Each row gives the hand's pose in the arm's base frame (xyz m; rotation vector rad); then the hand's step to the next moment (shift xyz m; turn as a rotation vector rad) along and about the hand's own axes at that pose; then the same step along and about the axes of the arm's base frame.
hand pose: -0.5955 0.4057 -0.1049 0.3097 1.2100 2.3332
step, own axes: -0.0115 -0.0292 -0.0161 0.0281 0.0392 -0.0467
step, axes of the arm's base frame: 0.0125 -0.0031 -0.0328 -0.0557 -0.0373 0.0041
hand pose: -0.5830 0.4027 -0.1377 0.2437 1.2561 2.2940
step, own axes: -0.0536 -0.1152 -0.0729 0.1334 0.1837 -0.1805
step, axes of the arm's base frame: 0.0576 -0.0301 -0.1313 -0.2476 -0.1456 0.0403
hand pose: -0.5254 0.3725 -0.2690 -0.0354 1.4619 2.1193
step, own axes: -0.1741 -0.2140 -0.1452 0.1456 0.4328 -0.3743
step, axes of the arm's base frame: 0.2032 -0.1472 -0.1849 -0.4266 -0.3709 0.1705
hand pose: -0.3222 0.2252 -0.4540 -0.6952 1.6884 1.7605
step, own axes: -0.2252 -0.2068 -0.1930 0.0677 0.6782 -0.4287
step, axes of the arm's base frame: 0.2986 -0.2036 0.0108 -0.5534 -0.4337 0.3924
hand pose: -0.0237 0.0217 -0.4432 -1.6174 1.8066 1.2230
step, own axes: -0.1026 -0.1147 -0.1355 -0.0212 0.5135 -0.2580
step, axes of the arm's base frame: 0.1643 -0.0448 0.1142 -0.4180 -0.2325 0.3193
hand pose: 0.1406 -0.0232 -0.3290 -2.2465 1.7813 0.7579
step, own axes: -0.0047 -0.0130 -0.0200 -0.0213 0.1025 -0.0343
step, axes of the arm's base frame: 0.0172 -0.0012 0.0172 -0.0909 -0.0242 0.0574
